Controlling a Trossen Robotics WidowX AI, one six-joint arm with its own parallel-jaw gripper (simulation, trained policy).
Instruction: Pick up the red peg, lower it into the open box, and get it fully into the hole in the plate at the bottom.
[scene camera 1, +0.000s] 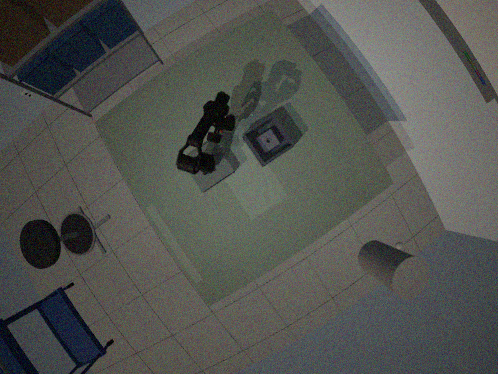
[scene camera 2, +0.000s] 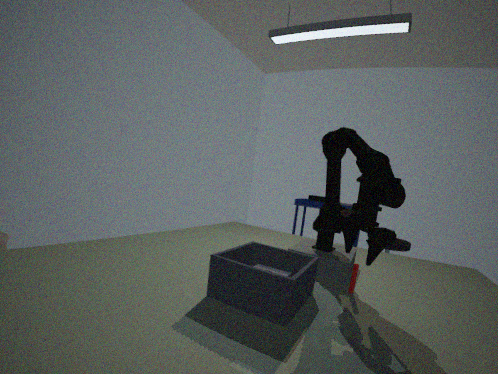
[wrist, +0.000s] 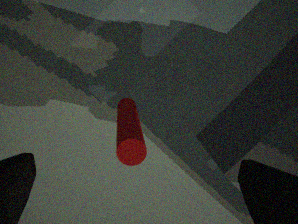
Scene:
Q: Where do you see the gripper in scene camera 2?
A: At 357, 258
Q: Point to the gripper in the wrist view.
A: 138, 170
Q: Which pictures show the dark box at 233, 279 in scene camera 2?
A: Scene camera 1 and scene camera 2 only.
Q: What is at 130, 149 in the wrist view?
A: A red peg.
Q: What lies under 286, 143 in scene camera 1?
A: A dark box.

